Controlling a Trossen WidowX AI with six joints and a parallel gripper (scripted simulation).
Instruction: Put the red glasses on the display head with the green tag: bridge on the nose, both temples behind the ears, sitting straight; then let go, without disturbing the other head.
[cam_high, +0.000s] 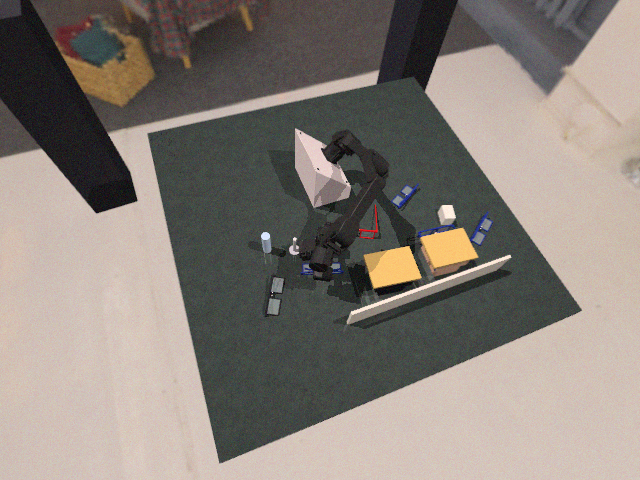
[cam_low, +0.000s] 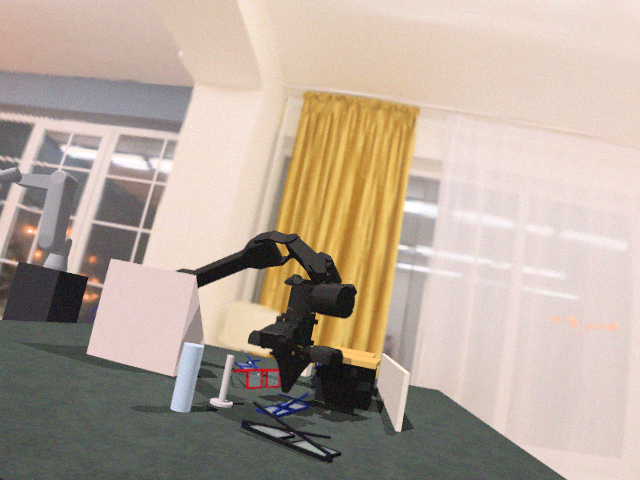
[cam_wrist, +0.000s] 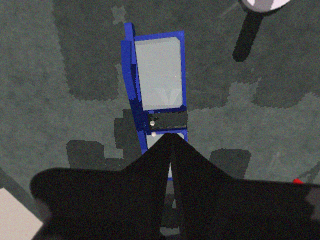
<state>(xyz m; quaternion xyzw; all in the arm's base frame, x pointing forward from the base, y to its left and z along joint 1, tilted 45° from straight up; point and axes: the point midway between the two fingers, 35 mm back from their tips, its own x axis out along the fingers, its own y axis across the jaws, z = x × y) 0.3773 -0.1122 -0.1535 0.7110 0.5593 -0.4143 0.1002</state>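
My gripper tip is 10 cm past the white peg, 7 cm to the left of it and 1 cm above it. Round my gripper tip: white cube 1 cm behind, 53 cm to the left, 1 cm below; then pale blue cylinder 14 cm behind, 16 cm to the right, 2 cm above; then long white board 24 cm ahead, 29 cm to the left, 2 cm above.
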